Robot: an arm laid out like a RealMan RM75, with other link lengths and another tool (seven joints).
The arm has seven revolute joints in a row. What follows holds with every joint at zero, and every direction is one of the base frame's.
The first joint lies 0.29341 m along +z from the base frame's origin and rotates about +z.
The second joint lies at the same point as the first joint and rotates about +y.
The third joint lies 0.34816 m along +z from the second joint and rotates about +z.
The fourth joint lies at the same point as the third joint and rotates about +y.
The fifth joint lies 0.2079 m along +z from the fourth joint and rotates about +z.
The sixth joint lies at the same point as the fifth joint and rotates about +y.
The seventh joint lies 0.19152 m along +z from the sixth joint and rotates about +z.
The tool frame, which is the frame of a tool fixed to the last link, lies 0.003 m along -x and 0.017 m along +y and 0.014 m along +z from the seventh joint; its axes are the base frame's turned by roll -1.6, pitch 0 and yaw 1.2 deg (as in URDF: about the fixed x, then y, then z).
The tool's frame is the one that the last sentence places.
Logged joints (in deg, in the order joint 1, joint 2, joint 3, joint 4, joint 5, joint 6, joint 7), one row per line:
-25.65 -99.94 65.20 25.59 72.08 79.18 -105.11
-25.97 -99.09 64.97 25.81 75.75 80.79 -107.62
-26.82 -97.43 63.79 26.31 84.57 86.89 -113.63
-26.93 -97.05 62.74 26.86 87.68 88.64 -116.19
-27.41 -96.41 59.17 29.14 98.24 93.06 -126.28
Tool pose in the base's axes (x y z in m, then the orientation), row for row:
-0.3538 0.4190 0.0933 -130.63 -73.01 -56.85
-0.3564 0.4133 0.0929 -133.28 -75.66 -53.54
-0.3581 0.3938 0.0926 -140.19 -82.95 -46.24
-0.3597 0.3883 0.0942 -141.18 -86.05 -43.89
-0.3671 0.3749 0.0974 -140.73 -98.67 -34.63
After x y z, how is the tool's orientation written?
As a rotation vector, in degrees.
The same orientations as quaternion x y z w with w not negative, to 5 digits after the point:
-0.80372 -0.44920 -0.34978 0.17293
-0.81126 -0.46053 -0.32589 0.15350
-0.82433 -0.48775 -0.27190 0.09299
-0.82280 -0.50150 -0.25579 0.07791
-0.80200 -0.56231 -0.19735 0.04076

